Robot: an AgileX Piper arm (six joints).
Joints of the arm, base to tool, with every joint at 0 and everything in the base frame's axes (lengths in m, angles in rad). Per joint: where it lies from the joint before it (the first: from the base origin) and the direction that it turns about. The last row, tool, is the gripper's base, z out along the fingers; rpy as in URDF.
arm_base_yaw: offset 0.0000 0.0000 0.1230 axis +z
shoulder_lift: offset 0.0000 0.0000 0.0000 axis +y
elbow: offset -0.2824 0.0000 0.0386 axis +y
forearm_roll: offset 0.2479 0.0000 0.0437 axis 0.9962 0 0.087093
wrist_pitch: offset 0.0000 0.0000 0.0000 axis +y
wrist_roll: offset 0.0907 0.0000 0.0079 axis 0.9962 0 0.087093
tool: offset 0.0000 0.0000 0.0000 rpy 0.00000 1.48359 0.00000
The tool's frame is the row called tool.
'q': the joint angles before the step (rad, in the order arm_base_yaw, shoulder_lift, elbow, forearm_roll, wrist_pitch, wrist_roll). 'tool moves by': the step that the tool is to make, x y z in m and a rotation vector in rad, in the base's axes. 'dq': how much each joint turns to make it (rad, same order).
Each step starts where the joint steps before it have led.
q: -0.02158 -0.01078 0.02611 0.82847 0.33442 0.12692
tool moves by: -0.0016 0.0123 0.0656 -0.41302 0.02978 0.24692
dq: -0.00075 0.18749 -0.29796 -0.13867 0.29970 -0.27204
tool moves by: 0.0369 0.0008 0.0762 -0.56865 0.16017 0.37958
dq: 0.00266 0.41821 -0.43981 -0.21791 0.40748 -0.40937
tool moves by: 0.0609 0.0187 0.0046 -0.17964 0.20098 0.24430
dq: 0.18184 0.34218 -0.18185 -0.12583 0.08154 -0.06261
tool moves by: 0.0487 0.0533 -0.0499 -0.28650 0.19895 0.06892
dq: 0.31890 0.32989 -0.05925 -0.31883 -0.03774 0.29266
